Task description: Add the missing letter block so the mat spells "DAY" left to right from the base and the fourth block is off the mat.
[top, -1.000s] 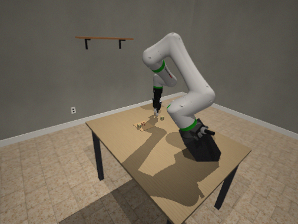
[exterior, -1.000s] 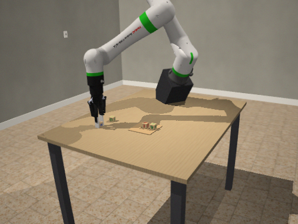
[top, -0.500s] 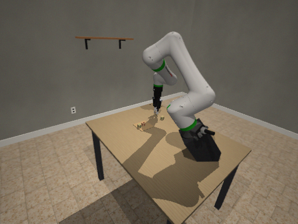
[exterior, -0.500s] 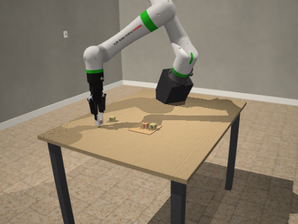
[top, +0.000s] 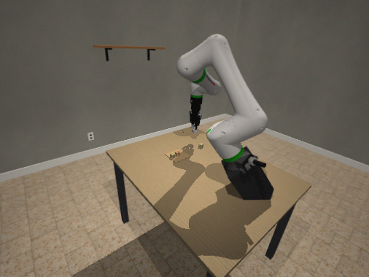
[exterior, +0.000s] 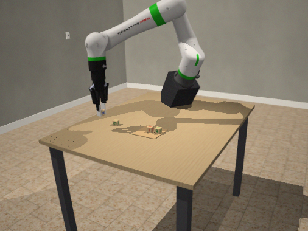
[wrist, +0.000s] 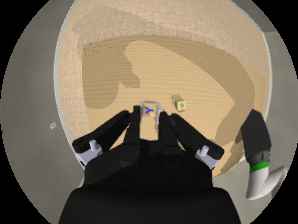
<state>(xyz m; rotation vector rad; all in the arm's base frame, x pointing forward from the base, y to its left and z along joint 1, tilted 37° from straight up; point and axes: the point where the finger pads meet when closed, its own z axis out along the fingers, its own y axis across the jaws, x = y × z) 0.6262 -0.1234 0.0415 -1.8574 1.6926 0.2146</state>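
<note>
The tan mat is 220 mm to the left of my hand, 160 mm behind it and 120 mm below it.
</note>
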